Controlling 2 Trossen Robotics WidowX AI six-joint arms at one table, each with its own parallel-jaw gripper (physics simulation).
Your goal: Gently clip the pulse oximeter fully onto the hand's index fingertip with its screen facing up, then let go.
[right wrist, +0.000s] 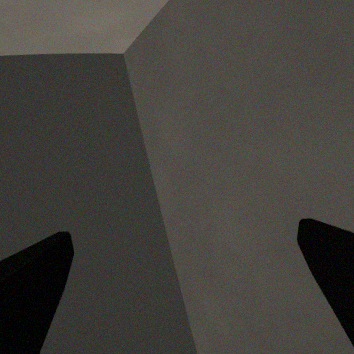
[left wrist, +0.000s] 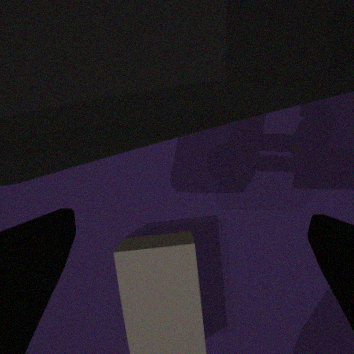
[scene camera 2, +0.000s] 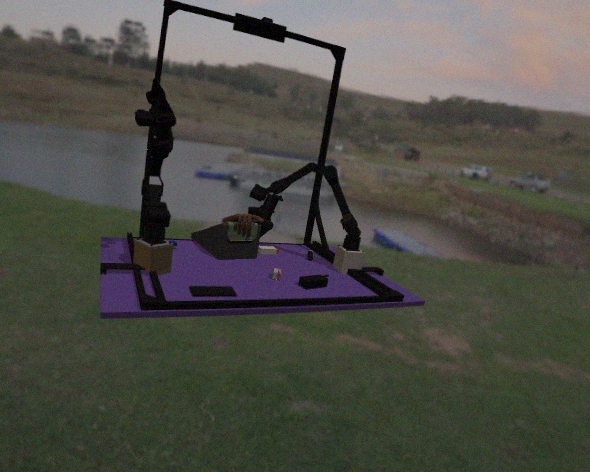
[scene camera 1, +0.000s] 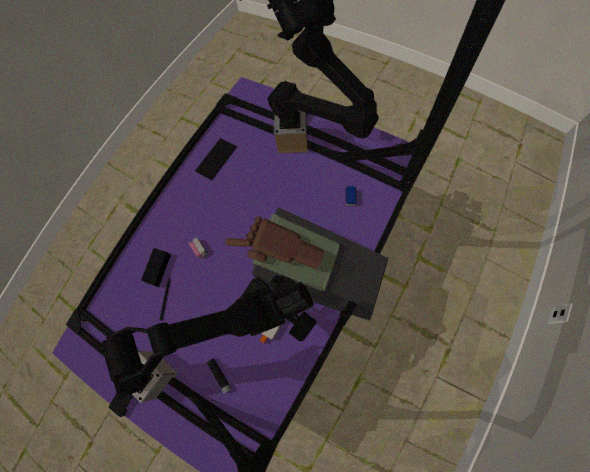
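A brown hand lies on a green pad, its index finger sticking out to the left in scene camera 1. I cannot tell for sure which small object is the oximeter. A white block with an orange tab lies on the purple mat beside the hand's stand. My left gripper is open above the mat; the block shows between its fingers, untouched. A white-and-pink piece and a blue piece lie elsewhere. My right gripper is open, away from them.
The dark sloped stand carries the green pad. A black box, a thin black stick, a dark cylinder and a flat black slab lie on the purple mat.
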